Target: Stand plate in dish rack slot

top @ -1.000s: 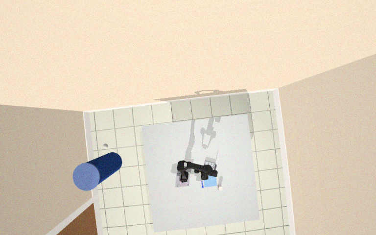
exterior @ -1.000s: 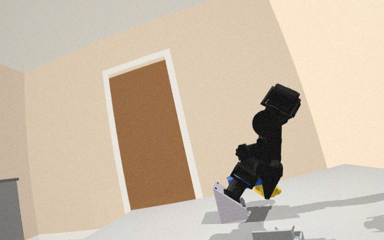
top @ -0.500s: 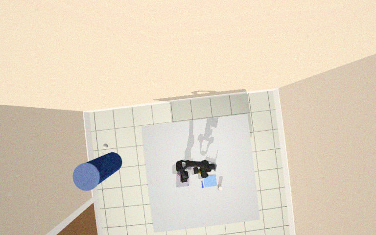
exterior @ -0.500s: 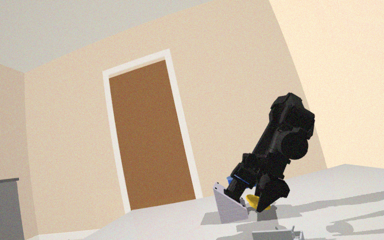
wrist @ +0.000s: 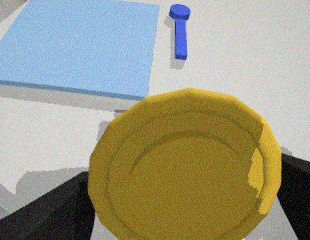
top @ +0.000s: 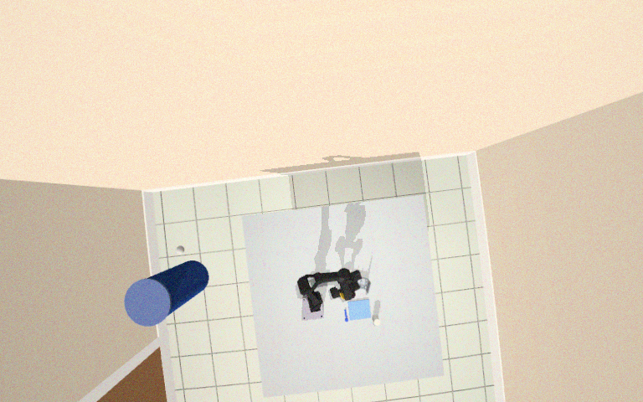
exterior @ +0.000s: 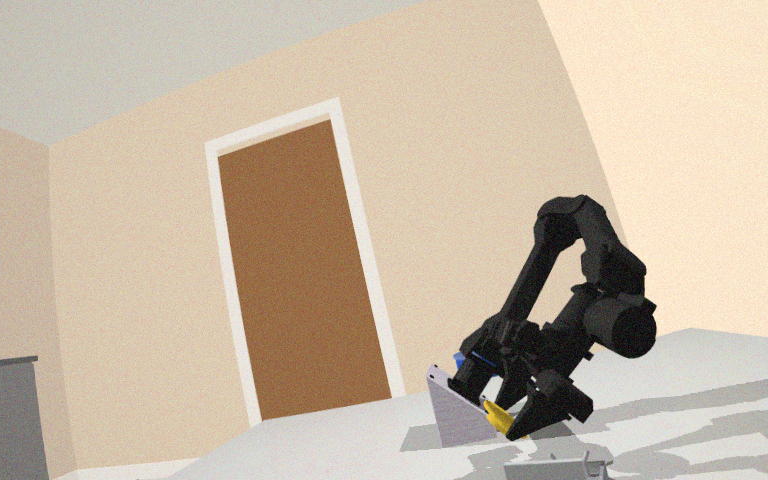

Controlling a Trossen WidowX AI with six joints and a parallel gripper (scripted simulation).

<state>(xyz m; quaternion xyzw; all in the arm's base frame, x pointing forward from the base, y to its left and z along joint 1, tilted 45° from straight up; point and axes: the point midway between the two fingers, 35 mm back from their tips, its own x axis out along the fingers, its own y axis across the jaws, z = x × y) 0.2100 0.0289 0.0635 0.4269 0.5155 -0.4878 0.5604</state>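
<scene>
The grey dish rack lies 11 cm ahead of my gripper tip, 4 cm to the left of it and 4 cm below it. Round my gripper tip: yellow plate 1 cm to the left, 1 cm above; then dark blue spoon 18 cm to the right, 6 cm below, 1 cm behind; then light blue mat 15 cm to the right, 9 cm ahead, 6 cm below.
</scene>
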